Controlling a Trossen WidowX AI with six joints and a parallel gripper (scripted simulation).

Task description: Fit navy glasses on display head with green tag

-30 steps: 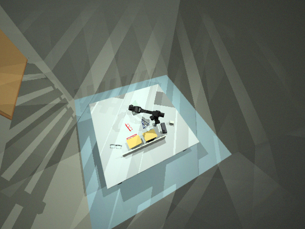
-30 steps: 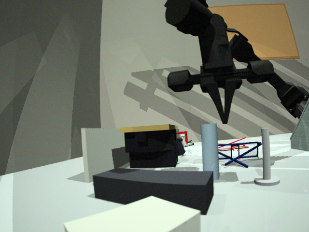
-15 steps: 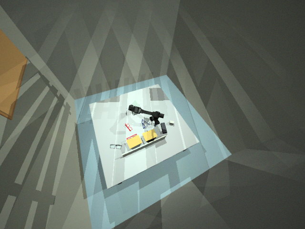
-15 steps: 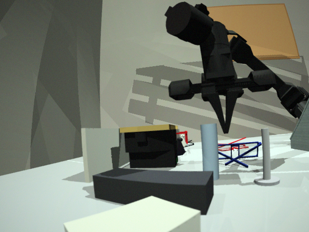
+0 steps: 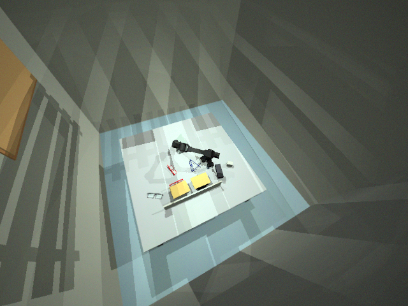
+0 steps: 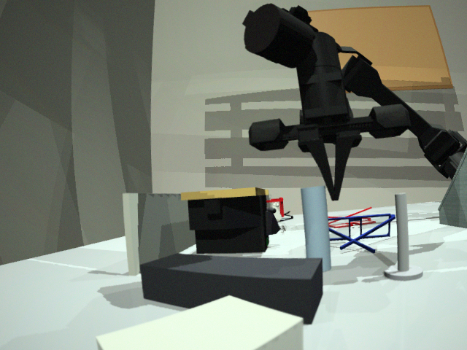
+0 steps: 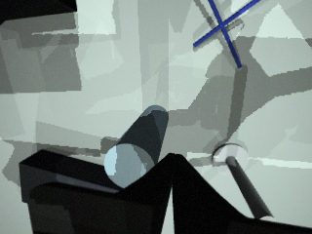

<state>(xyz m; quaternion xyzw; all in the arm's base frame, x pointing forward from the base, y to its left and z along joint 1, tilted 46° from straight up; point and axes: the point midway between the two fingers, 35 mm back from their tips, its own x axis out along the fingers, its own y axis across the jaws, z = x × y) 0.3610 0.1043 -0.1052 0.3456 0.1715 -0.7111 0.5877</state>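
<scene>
Right now the grey stand post is 6 cm below my gripper tip, 6 cm behind it and 5 cm to the left of it. The rest, counted from my gripper tip: light blue cylinder: 3 cm below, 2 cm ahead, 1 cm to the right; then dark block: 12 cm ahead, 7 cm to the left, 6 cm below; then cream box: 22 cm to the left, 12 cm ahead, 6 cm below.
</scene>
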